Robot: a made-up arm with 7 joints.
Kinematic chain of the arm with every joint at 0, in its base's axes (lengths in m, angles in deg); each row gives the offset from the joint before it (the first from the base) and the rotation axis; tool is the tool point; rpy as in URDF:
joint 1: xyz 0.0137 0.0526 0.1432 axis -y
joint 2: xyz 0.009 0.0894 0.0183 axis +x
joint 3: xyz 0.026 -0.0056 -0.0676 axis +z
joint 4: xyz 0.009 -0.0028 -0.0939 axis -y
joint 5: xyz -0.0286 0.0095 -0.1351 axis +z
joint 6: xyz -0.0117 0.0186 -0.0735 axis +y
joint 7: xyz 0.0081 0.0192 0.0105 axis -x
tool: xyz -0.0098 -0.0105 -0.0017 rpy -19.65 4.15 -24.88
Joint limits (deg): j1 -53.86..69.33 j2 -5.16..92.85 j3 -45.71..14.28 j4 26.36..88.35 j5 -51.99..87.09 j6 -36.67..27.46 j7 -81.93..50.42
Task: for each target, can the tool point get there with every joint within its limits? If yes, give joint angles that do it. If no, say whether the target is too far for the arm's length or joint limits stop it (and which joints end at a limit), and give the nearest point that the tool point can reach.
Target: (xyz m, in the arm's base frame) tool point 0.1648 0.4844 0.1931
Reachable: yes | joints 57.14 74.97 -28.21 37.22 36.86 15.18 -48.65
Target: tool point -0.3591 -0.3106 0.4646
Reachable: no: too far | nearest point 0.2240 -0.0069 0.2952 | short by 0.679 m
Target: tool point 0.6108 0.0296 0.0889
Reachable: no: too far | nearest point 0.3772 0.0759 0.1101 | short by 0.239 m
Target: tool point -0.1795 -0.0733 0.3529
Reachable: no: joint limits stop it (at a limit: joint 1, joint 2, joint 3, joint 4, joint 5, joint 6, joint 7) | nearest point 0.2183 -0.0024 0.2757 | short by 0.411 m
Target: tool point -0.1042 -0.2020 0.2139
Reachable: no: joint limits stop it (at a limit: joint 1, joint 2, joint 3, joint 4, joint 5, joint 6, joint 7) | nearest point -0.0444 -0.0391 -0.1044 | short by 0.362 m
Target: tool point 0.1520 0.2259 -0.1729
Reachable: yes | joints 2.82 7.64 7.65 37.55 8.01 -14.05 5.24
